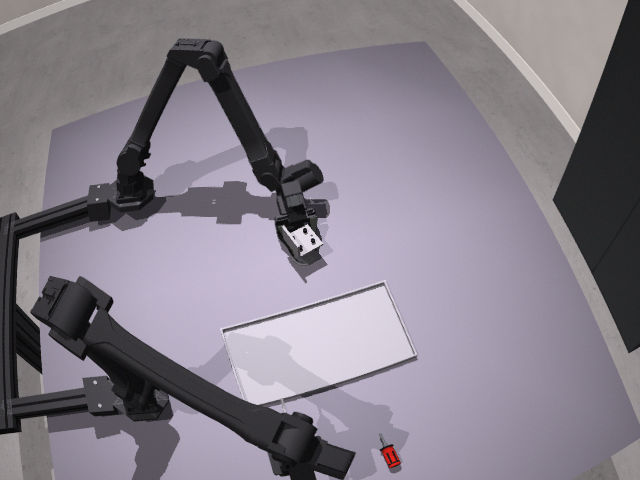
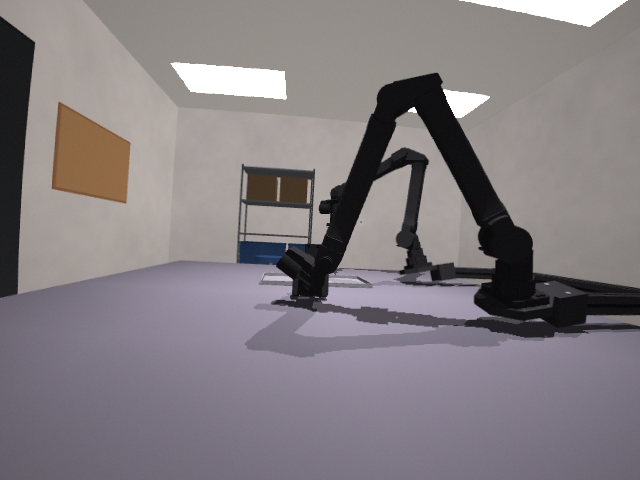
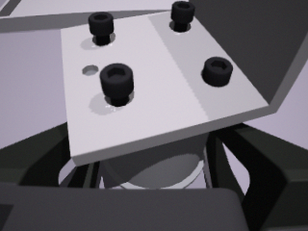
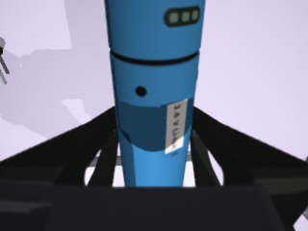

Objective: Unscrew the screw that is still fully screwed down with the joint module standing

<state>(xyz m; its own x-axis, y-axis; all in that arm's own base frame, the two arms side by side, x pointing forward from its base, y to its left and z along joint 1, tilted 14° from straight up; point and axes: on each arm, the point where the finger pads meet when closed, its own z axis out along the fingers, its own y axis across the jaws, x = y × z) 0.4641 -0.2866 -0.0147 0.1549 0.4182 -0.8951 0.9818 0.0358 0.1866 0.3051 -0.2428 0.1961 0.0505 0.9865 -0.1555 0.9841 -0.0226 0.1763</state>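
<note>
The joint module body lies 1 cm above my left hand. Also, from my left hand: white tray: 26 cm to the right, 2 cm below, 2 cm behind; white bracket: 5 cm above; red hand screwdriver: 57 cm to the right, 8 cm ahead, 1 cm below.
</note>
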